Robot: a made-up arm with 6 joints. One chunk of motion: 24 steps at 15 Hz.
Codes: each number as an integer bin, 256 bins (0 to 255) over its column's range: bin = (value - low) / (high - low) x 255, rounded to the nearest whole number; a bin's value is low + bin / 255 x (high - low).
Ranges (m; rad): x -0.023..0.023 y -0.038..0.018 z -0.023..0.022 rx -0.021..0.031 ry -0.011..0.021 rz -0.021..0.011
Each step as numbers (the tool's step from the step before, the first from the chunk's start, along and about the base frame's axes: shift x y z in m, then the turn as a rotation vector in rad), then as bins.
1 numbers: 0.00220 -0.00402 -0.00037 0.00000 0.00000 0.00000
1 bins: 140 155 128 103 88 167
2 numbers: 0.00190 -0.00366 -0.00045 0.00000 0.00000 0.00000
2 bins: 138 156 128 103 88 167
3 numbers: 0.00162 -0.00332 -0.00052 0.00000 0.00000 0.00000
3 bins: 136 158 127 103 88 167
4 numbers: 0.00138 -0.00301 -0.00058 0.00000 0.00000 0.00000
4 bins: 135 159 127 103 88 167
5 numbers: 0.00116 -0.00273 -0.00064 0.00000 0.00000 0.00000
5 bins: 134 161 127 103 88 167
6 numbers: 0.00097 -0.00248 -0.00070 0.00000 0.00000 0.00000
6 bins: 133 162 126 103 88 167
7 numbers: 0.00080 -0.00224 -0.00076 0.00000 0.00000 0.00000
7 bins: 132 163 126 103 88 167
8 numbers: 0.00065 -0.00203 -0.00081 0.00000 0.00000 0.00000
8 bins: 131 164 126 103 88 167
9 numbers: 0.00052 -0.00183 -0.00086 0.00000 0.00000 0.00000
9 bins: 130 165 125 103 88 167
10 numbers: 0.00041 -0.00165 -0.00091 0.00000 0.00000 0.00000
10 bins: 130 166 125 103 88 167
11 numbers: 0.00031 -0.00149 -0.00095 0.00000 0.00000 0.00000
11 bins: 129 166 125 103 88 167
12 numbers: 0.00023 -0.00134 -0.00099 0.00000 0.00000 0.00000
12 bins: 129 167 125 103 88 167
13 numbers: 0.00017 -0.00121 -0.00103 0.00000 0.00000 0.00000
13 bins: 128 168 124 103 88 167
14 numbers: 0.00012 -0.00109 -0.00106 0.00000 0.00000 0.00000
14 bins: 128 168 124 103 88 167
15 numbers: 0.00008 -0.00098 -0.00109 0.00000 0.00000 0.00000
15 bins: 128 169 124 103 88 167
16 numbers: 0.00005 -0.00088 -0.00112 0.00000 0.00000 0.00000
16 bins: 128 169 124 103 88 167
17 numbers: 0.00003 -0.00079 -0.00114 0.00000 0.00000 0.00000
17 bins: 128 169 124 103 88 167
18 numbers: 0.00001 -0.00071 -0.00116 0.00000 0.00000 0.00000
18 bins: 128 170 124 103 88 167
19 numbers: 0.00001 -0.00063 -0.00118 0.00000 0.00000 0.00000
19 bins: 128 170 124 103 88 167
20 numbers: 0.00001 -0.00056 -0.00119 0.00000 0.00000 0.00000
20 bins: 128 170 124 103 88 167
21 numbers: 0.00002 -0.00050 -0.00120 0.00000 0.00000 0.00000
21 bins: 128 171 124 103 88 167
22 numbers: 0.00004 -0.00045 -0.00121 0.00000 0.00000 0.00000
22 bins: 128 171 123 103 88 167
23 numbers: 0.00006 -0.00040 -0.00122 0.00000 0.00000 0.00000
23 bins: 128 171 123 103 88 167
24 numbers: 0.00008 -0.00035 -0.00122 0.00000 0.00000 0.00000
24 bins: 128 171 123 103 88 167
